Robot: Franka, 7 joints.
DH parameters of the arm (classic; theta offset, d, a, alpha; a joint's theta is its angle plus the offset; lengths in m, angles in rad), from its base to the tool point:
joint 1: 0 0.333 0 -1.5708
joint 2: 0 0 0 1.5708
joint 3: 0 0.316 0.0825 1.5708
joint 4: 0 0 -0.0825 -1.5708
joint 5: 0 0.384 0 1.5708
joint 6: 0 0 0.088 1.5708
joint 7: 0 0.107 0 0
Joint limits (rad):
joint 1: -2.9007..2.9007
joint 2: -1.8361..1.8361
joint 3: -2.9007..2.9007
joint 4: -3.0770..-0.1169
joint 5: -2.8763..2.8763
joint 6: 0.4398..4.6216
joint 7: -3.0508..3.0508
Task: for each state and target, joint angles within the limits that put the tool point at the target. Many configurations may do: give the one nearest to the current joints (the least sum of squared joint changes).
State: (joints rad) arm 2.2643 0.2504 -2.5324 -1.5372 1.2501 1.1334 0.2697
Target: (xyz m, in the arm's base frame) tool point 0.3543 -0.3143 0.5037
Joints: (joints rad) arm 1.9088 0.0218 -2.8882 -1.9925 1.0475 1.0671 0.2697
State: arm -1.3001 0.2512 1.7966 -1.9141 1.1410 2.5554 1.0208
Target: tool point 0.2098 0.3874 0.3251
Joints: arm -1.0436 0.3145 2.0699 -2.5630 1.1301 2.3801 1.0208
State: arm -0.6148 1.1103 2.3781 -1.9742 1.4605 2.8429 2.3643
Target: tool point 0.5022 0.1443 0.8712
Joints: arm -0.6974 1.1869 2.3829 -1.4407 1.3977 2.7997 2.3643
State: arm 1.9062 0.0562 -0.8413 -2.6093 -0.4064 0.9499 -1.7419
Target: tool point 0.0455 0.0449 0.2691
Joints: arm 1.9659 0.0198 -0.7802 -3.0603 -0.1775 0.8269 -1.7419
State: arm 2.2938 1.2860 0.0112 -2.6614 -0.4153 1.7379 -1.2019
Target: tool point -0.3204 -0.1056 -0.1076
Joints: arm 2.5534 1.3336 0.5476 -2.0699 -0.3967 2.0370 -1.2019
